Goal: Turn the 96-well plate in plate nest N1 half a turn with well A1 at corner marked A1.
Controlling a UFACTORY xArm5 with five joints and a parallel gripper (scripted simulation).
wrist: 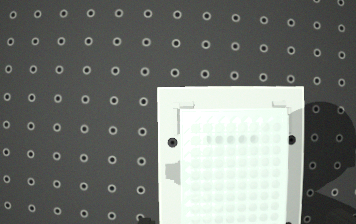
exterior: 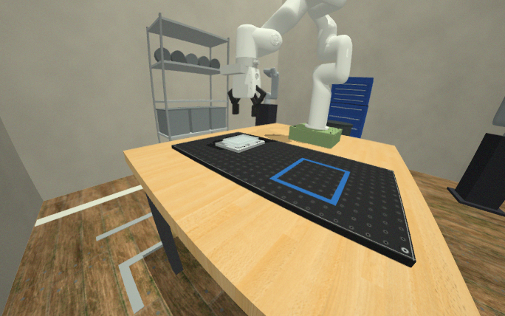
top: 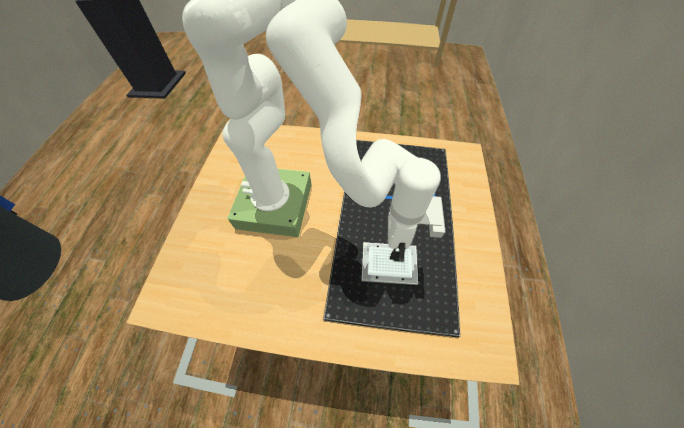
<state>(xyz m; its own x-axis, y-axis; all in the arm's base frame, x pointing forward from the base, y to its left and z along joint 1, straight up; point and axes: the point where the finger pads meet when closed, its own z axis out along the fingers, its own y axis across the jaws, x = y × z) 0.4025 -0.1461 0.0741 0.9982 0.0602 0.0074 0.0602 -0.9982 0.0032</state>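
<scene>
Right now my hand is 10 mm to the left of the white 96-well plate and 110 mm above it. Also, from my hand: plate nest N1 (10 mm to the right, 120 mm below).
</scene>
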